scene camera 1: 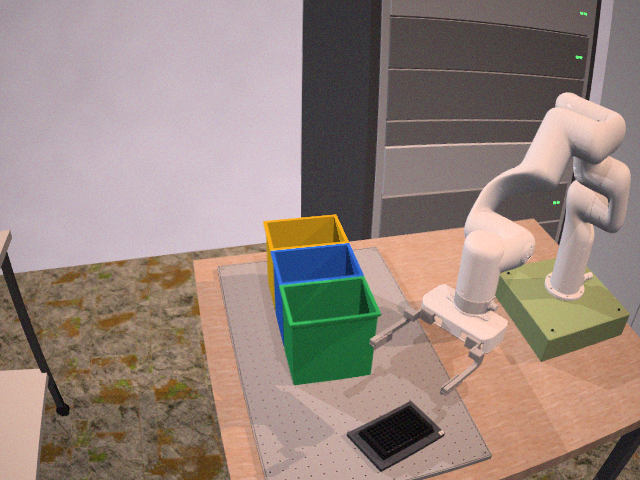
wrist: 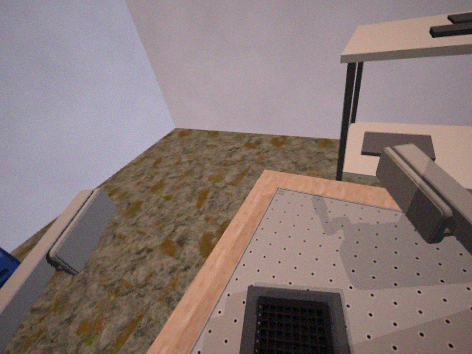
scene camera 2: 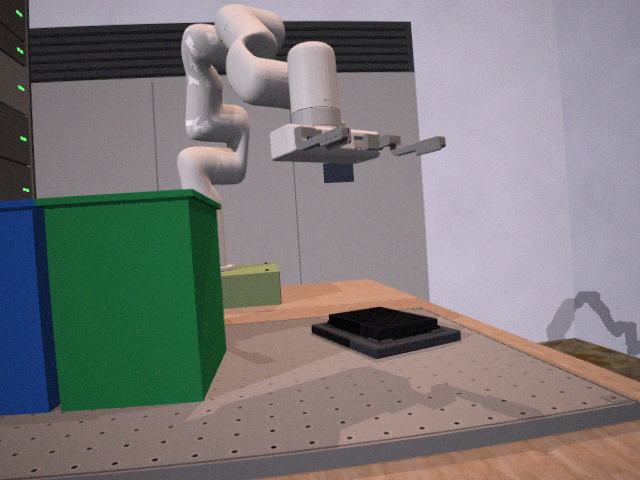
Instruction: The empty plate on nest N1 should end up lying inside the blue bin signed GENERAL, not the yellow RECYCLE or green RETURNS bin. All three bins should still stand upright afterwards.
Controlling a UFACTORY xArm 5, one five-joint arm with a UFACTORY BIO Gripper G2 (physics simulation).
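Frame: origin at the arm's base, x left, y up, z ahead, level; metres.
Where they show: hand, tool point: (scene camera 1: 415,362) (wrist: 232,210) (scene camera 2: 386,142); arm's base, link origin: (scene camera 1: 564,287).
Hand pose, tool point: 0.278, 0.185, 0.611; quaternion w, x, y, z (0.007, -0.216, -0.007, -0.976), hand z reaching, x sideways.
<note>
Things, the pixels of their top centre, and the offset from my tool point, as dx, dy, dz. Level surfaces: height alone.
- black plate, top centre: (scene camera 2: 379,316) (scene camera 1: 397,429) -0.022, -0.220, -0.006
- dark nest, top centre: (scene camera 2: 380,325) (scene camera 1: 397,432) -0.022, -0.231, -0.006
- blue bin, top centre: (scene camera 2: 18,210) (scene camera 1: 315,263) -0.412, -0.066, +0.052
- yellow bin, top centre: (scene camera 1: 304,231) -0.542, -0.066, +0.041
- green bin, top centre: (scene camera 2: 145,202) (scene camera 1: 329,299) -0.282, -0.066, +0.062
- perforated board, surface height: dy -0.246
- wooden table, surface height: dy -0.258
The black plate (scene camera 1: 397,430) (scene camera 2: 382,320) (wrist: 295,325) lies flat on the dark nest (scene camera 1: 408,448) (scene camera 2: 413,345) (wrist: 342,320). My gripper (scene camera 1: 408,366) (scene camera 2: 393,139) (wrist: 249,212) is wide open and empty, well above the board, on the arm-base side of the plate. The blue bin (scene camera 1: 315,263) (scene camera 2: 18,310) stands upright between the yellow bin (scene camera 1: 299,232) and the green bin (scene camera 1: 330,348) (scene camera 2: 124,304), which also stand upright. The green bin is nearest the plate. The bin signs do not show. The plate's lower end is cut off in the wrist view.
The perforated board (scene camera 1: 320,413) (scene camera 2: 289,413) (wrist: 300,250) lies on the wooden table (scene camera 1: 542,403) (wrist: 200,300). The green arm base (scene camera 1: 568,320) (scene camera 2: 250,289) stands on the table. A shelved desk (wrist: 395,45) stands beyond. Part of a blue object (wrist: 6,265) shows at the wrist view's left edge.
</note>
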